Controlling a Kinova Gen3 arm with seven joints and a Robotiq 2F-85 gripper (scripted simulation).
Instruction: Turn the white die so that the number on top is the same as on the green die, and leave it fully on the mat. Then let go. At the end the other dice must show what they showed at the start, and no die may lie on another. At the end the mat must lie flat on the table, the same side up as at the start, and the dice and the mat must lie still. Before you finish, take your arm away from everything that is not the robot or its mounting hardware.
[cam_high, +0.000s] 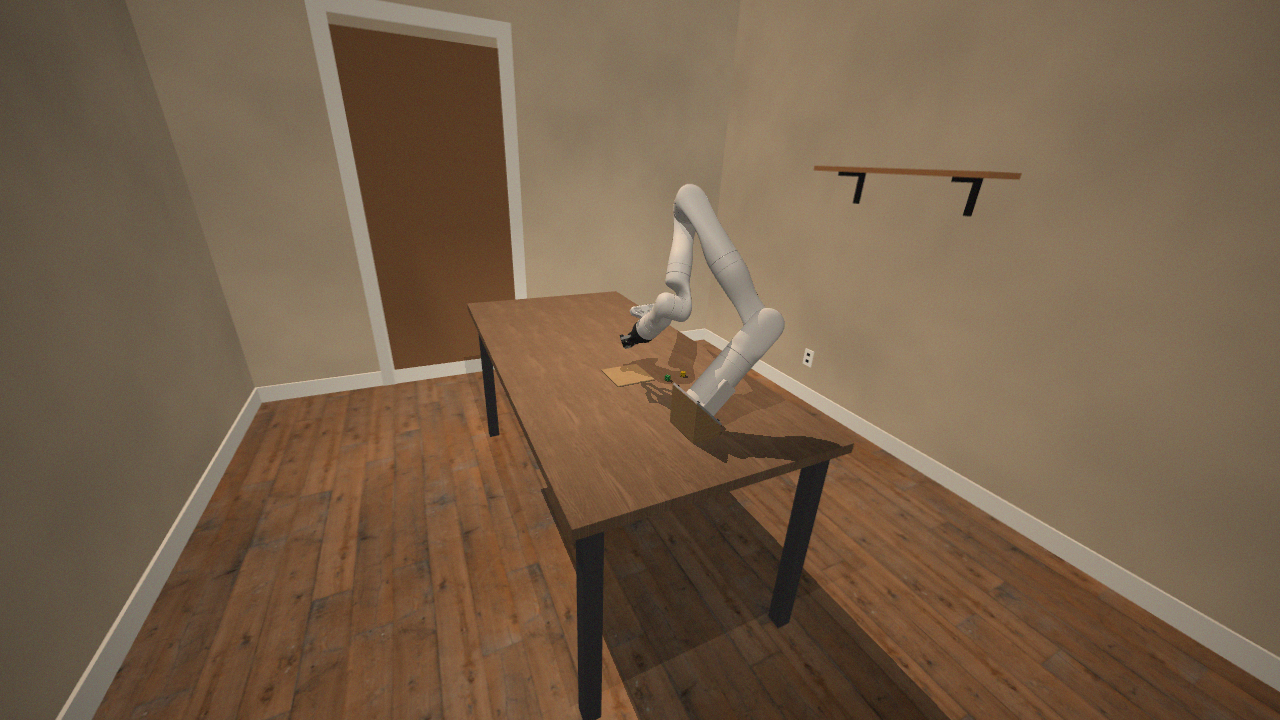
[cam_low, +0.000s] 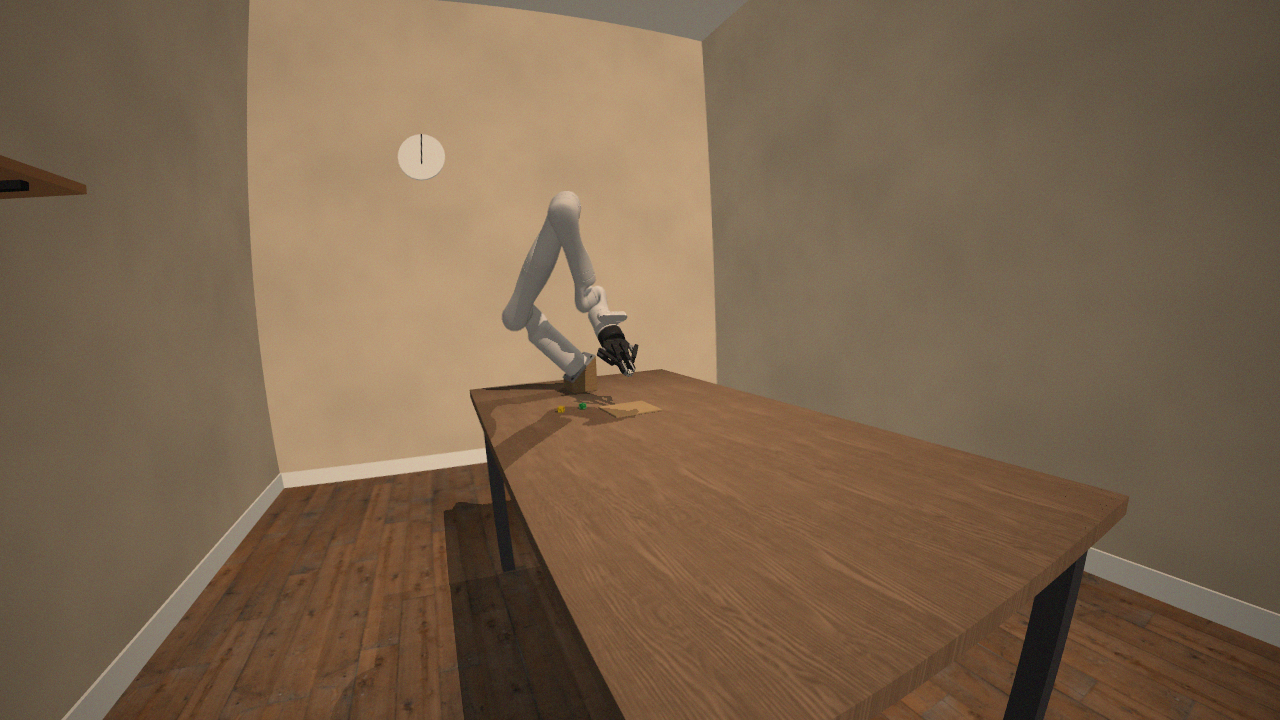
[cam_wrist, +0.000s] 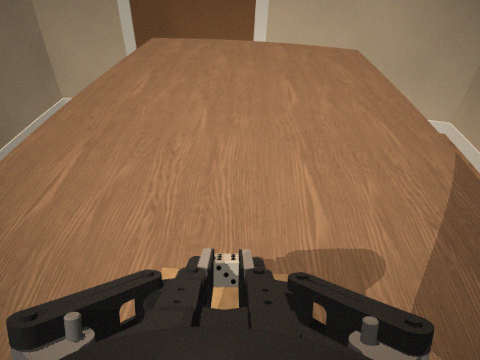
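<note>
Right now my hand is 12 cm above the tan mat. From my hand the other things lie so: green die (11 cm to the right, 11 cm below, 9 cm behind); then white die (1 cm below, 1 cm ahead); then yellow die (17 cm to the right, 11 cm below, 9 cm behind).
</note>
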